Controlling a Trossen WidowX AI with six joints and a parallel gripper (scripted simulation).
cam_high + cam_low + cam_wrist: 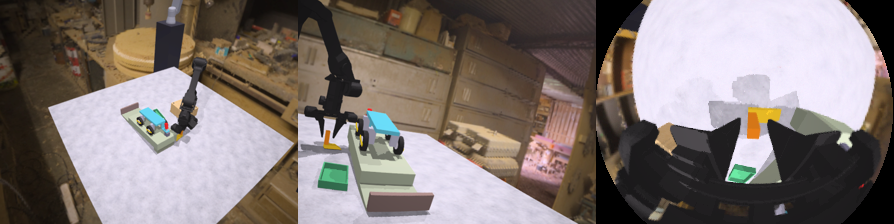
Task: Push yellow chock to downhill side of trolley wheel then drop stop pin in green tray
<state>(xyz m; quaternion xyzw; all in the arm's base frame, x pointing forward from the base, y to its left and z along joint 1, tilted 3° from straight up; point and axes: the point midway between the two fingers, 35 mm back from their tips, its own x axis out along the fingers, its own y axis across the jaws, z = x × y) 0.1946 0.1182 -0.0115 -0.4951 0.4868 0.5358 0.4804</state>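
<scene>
Now: gripper tip 20 mm short of the yellow chock and 20 mm above it. The rest, counted from my gripper tip: pale green ramp (140 mm ahead, 150 mm to the right, 10 mm above); then red-headed stop pin (130 mm ahead, 20 mm to the right, 90 mm above); then blue trolley (140 mm ahead, 140 mm to the right, 80 mm above).
</scene>
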